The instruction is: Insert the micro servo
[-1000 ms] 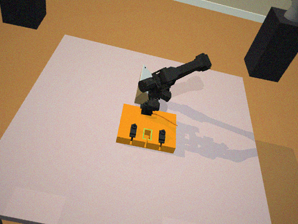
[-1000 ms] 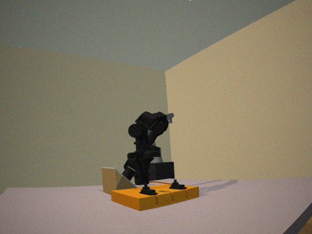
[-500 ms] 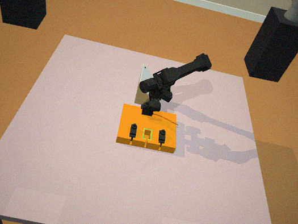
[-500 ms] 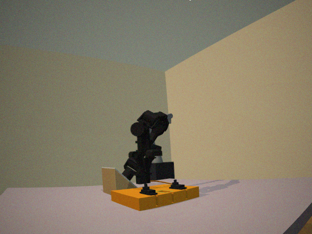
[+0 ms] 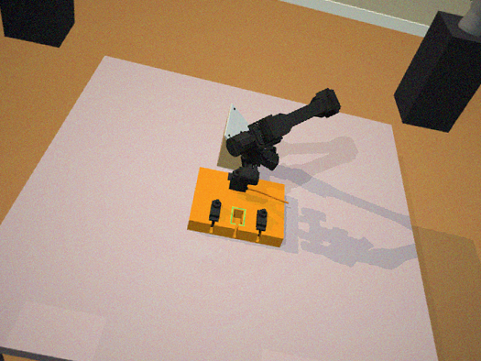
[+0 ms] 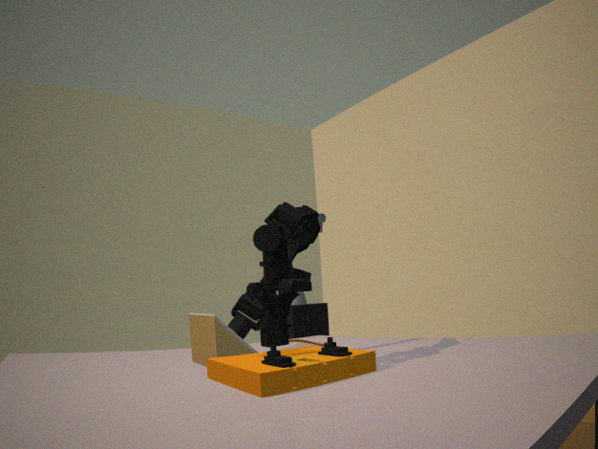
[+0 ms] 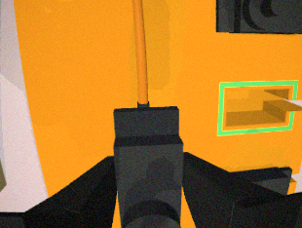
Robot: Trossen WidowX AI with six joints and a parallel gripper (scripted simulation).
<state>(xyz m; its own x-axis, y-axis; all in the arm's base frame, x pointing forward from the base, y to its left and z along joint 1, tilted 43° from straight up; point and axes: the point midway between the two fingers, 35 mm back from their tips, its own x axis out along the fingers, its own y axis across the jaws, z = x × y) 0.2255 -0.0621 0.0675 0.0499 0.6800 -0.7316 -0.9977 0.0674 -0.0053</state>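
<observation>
Right now the orange deck is 1 cm behind my gripper tip and 10 cm below it.
</observation>
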